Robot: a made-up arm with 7 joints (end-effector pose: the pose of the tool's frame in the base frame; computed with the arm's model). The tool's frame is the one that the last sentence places. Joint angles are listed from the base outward.
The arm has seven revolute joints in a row. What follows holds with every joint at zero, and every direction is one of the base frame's. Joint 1 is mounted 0.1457 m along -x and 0.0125 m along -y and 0.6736 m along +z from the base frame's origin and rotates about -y. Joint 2 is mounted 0.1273 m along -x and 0.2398 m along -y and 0.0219 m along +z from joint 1 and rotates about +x. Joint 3 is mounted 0.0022 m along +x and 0.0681 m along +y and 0.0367 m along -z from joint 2 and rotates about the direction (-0.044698, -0.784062, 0.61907). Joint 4 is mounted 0.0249 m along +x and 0.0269 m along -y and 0.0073 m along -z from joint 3 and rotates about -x. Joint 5 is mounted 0.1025 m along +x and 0.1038 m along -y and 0.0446 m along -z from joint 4 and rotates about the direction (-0.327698, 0.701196, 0.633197). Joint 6 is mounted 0.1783 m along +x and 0.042 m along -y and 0.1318 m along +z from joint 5 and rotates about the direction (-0.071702, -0.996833, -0.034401). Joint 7 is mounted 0.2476 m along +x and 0.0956 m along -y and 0.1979 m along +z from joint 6 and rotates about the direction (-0.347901, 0.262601, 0.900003). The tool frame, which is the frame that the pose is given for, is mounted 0.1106 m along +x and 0.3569 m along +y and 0.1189 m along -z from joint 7; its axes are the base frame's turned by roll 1.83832, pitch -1.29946 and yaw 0.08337 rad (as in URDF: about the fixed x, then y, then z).
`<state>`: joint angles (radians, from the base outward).
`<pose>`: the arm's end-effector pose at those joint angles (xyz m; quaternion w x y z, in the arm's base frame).
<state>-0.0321 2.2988 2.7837 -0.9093 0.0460 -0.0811 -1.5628</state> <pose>-1.0984 -0.8826 0.5142 0.8375 0.0174 0.5330 -0.1192</pose>
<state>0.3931 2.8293 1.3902 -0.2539 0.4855 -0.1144 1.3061</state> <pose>-0.1346 -0.4983 0.5525 0.2684 0.0300 0.6546 -0.7061</pose>
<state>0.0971 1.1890 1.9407 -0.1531 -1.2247 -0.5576 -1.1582</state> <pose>-0.1910 -1.1702 0.8225 0.7501 -0.3778 0.5315 0.1102</pose>
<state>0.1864 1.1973 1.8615 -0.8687 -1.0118 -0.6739 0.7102</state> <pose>-0.2623 -0.5653 0.9074 0.7192 -0.1202 0.2251 -0.6462</pose>
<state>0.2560 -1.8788 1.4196 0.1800 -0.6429 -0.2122 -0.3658</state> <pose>-0.2980 0.4144 0.2252 0.2648 0.2390 0.2355 0.9040</pose>
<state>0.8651 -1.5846 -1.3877 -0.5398 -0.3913 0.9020 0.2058</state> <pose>-0.4986 -0.3170 1.0427 0.5384 -0.5689 -0.5446 0.2999</pose>
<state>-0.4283 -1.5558 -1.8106 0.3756 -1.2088 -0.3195 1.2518</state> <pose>-0.1771 -0.2322 0.9089 0.9933 0.0339 0.1065 -0.0285</pose>
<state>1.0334 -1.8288 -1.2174 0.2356 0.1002 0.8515 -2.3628</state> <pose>-0.5406 0.1029 1.2904 0.2638 0.7611 0.4793 -0.3484</pose>
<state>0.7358 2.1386 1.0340 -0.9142 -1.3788 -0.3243 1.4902</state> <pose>-0.1009 -0.1437 0.7444 0.8223 0.0717 0.5480 -0.1357</pose>
